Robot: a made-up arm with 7 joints. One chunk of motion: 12 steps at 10 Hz.
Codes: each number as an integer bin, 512 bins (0 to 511) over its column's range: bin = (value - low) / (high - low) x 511, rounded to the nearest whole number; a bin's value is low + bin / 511 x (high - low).
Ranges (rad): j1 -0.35..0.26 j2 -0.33..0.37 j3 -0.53..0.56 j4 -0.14..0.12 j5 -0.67..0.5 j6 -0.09..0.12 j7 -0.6..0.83
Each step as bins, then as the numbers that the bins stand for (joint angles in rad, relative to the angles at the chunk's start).
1 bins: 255 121 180 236 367 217 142
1 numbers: -0.0456 -0.1642 -0.1460 -0.0199 0.1703 -0.0008 -0.2026
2 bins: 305 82 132 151 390 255 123
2 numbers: 0.0141 -0.2177 -0.2484 -0.0632 0.2230 0.0148 -0.2558
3 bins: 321 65 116 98 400 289 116
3 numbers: 0.0332 -0.2410 -0.2826 -0.0901 0.2459 0.0288 -0.2754
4 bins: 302 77 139 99 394 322 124
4 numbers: 0.0105 -0.2245 -0.2335 -0.0896 0.2321 0.0423 -0.2530
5 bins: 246 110 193 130 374 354 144
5 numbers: -0.0563 -0.1793 -0.1183 -0.0739 0.1863 0.0555 -0.1970
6 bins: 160 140 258 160 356 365 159
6 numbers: -0.1590 -0.1382 0.0203 -0.0586 0.1451 0.0600 -0.1550
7 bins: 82 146 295 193 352 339 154
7 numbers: -0.2521 -0.1300 0.0993 -0.0418 0.1359 0.0493 -0.1690
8 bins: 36 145 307 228 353 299 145
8 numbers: -0.3070 -0.1314 0.1249 -0.0240 0.1382 0.0329 -0.1942
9 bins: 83 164 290 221 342 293 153
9 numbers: -0.2509 -0.1053 0.0886 -0.0276 0.1131 0.0304 -0.1718
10 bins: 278 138 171 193 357 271 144
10 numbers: -0.0181 -0.1410 -0.1652 -0.0418 0.1474 0.0214 -0.1970
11 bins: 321 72 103 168 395 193 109
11 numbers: 0.0332 -0.2314 -0.3103 -0.0545 0.2344 -0.0107 -0.2950
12 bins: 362 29 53 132 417 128 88
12 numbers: 0.0821 -0.2903 -0.4169 -0.0728 0.2848 -0.0374 -0.3537
